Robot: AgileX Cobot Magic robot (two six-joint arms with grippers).
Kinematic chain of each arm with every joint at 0, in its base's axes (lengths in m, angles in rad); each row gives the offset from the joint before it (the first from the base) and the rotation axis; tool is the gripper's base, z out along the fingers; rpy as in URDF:
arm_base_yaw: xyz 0 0 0.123 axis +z
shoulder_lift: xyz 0 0 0 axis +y
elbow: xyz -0.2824 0 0.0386 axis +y
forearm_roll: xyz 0.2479 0 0.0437 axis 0.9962 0 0.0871
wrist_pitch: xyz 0 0 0 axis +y
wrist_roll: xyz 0.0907 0 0.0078 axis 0.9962 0 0.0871
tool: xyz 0 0 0 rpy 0 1.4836 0
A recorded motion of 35 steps. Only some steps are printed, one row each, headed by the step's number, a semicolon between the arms.
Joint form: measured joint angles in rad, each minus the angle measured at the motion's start. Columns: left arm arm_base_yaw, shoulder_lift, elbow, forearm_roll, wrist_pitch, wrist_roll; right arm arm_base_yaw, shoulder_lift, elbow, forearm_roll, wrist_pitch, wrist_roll.
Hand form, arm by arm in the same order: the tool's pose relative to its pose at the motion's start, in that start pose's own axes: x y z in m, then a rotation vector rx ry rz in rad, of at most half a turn. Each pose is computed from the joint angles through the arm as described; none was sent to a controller.
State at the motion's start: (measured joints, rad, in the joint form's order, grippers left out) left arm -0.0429 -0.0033 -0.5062 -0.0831 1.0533 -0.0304; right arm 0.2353 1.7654 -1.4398 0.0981 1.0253 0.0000
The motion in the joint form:
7: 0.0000 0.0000 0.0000 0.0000 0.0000 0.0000; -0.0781 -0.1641 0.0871 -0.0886 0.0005 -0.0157
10: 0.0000 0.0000 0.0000 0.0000 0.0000 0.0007; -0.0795 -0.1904 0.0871 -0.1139 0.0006 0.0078
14: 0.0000 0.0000 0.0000 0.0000 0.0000 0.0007; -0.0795 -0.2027 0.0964 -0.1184 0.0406 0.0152
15: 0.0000 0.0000 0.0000 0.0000 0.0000 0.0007; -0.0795 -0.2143 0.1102 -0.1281 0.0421 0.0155
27: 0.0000 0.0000 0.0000 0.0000 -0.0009 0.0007; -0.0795 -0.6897 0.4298 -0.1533 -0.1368 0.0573
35: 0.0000 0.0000 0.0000 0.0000 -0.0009 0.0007; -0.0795 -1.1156 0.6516 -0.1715 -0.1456 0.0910
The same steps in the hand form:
7: 0.0000 0.0000 0.0000 0.0000 0.0000 0.0000; 0.0243 -0.0304 -0.0452 0.1006 -0.0797 0.0083
10: 0.0000 0.0000 0.0000 0.0000 0.0000 0.0007; 0.0264 -0.0317 -0.0551 0.1225 -0.1063 0.0196
14: 0.0000 0.0000 0.0000 0.0000 0.0000 0.0007; 0.0326 -0.0318 -0.0571 0.1262 -0.0697 0.0273
15: 0.0000 0.0000 0.0000 0.0000 0.0000 0.0007; 0.0362 -0.0323 -0.0580 0.1348 -0.0657 0.0234
27: -0.0001 0.0000 0.0000 0.0000 -0.0009 0.0007; 0.1281 -0.0241 -0.1266 0.1491 -0.4026 0.0338
35: -0.0001 0.0000 0.0000 0.0000 -0.0009 0.0007; 0.2225 -0.0199 -0.1550 0.1532 -0.6181 0.0512

